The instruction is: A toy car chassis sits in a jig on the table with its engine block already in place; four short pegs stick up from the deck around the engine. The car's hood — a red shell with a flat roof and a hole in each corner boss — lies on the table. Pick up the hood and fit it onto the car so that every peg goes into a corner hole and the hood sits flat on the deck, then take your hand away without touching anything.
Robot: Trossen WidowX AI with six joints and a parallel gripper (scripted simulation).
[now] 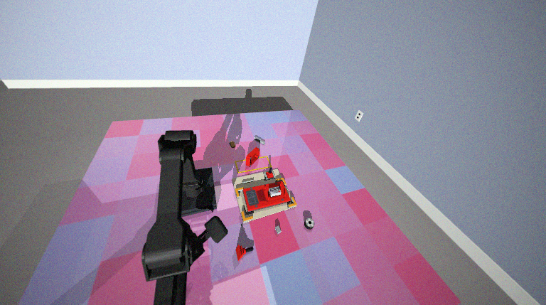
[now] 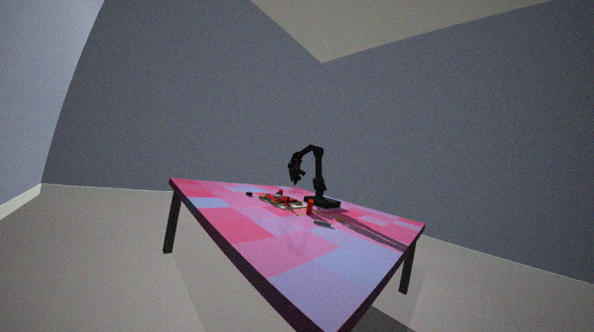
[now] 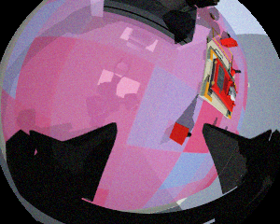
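Now: gripper tip 380 mm to the right of the red hood, 310 mm short of it and 60 mm above it. From my gripper tip the other things lie so: round grey wheel: 410 mm ahead, 90 mm below, 50 mm to the right.
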